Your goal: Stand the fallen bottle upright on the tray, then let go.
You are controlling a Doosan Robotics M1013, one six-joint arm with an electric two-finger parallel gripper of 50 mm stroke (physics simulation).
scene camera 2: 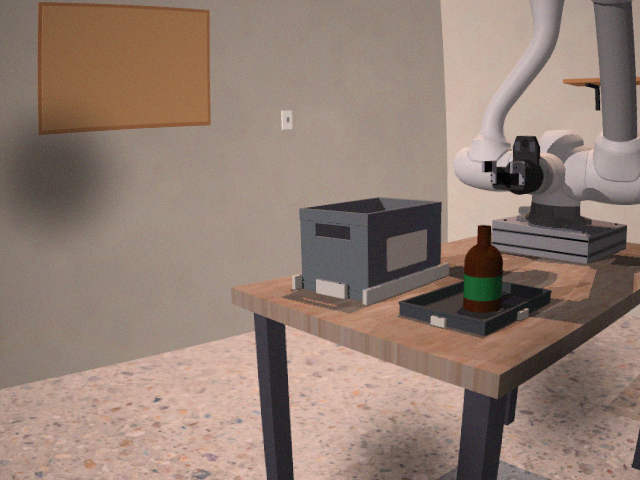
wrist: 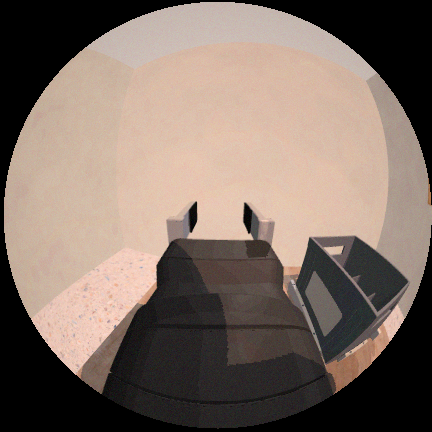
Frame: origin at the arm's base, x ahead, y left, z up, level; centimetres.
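Seen in the pictures: gripper, fingertip midpoint: (scene camera 2: 497,167) (wrist: 219,211); arm's base, origin of the base link: (scene camera 2: 554,222).
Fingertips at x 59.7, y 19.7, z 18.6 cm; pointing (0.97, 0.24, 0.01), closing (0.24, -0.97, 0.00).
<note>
Pixels of each thing's top centre, then the offset from my fingertips to it. "pt": a spot on its surface instead. Level surfaces: height alone.
- brown bottle, middle of its top: (scene camera 2: 484,226) dx +6.5, dy +1.7, dz -10.5 cm
- dark tray, surface spot: (scene camera 2: 509,323) pt dx +10.1, dy +10.8, dz -26.5 cm
- grey crate, middle of its top: (scene camera 2: 373,204) (wrist: 365,259) dx +6.1, dy -29.2, dz -9.0 cm
- wooden table, its level: dz -26.5 cm
A brown bottle (scene camera 2: 482,258) with a green label stands upright on the dark tray (scene camera 2: 509,323) in the scene view. Its base is inside the tray's low walls. The bottle and the tray do not show in the wrist view, where the gripper body covers the lower middle. My gripper (scene camera 2: 505,177) (wrist: 219,211) is open, with nothing between its fingers. It is held level, above and behind the bottle on the robot's side, apart from it.
A grey crate (scene camera 2: 334,258) (wrist: 322,300) with open top stands beside the tray, to its left in the scene view. Pale guide strips (scene camera 2: 405,284) edge it. The robot's base block (scene camera 2: 540,242) stands at the far end of the wooden table (scene camera 2: 392,335).
</note>
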